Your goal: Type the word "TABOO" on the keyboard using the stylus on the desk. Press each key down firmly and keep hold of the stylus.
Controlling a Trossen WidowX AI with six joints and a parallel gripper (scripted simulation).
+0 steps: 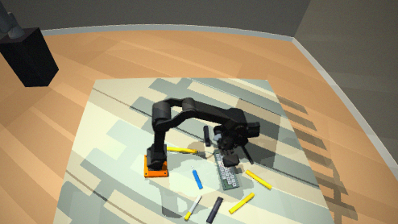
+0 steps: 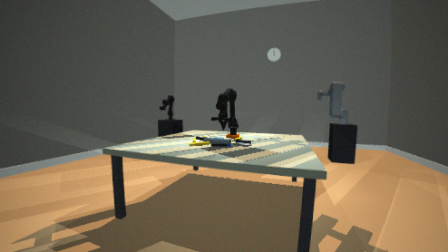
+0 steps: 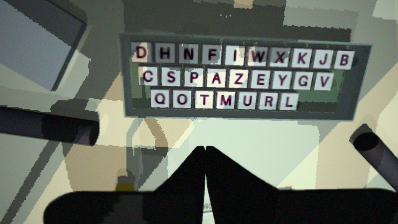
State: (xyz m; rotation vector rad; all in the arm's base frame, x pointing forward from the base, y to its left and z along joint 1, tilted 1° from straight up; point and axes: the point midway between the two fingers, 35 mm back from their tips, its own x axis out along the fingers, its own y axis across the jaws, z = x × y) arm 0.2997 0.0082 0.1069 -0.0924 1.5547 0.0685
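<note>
The blue stylus lies 12 cm behind my gripper tip, 5 cm to the right of it and 9 cm below it. Round my gripper tip: blue-tipped dark pen: 16 cm ahead, 7 cm to the left, 9 cm below; then white-and-yellow pen: 15 cm behind, 22 cm to the right, 9 cm below; then grey stylus tip: 13 cm behind, 2 cm to the right, 9 cm below.
</note>
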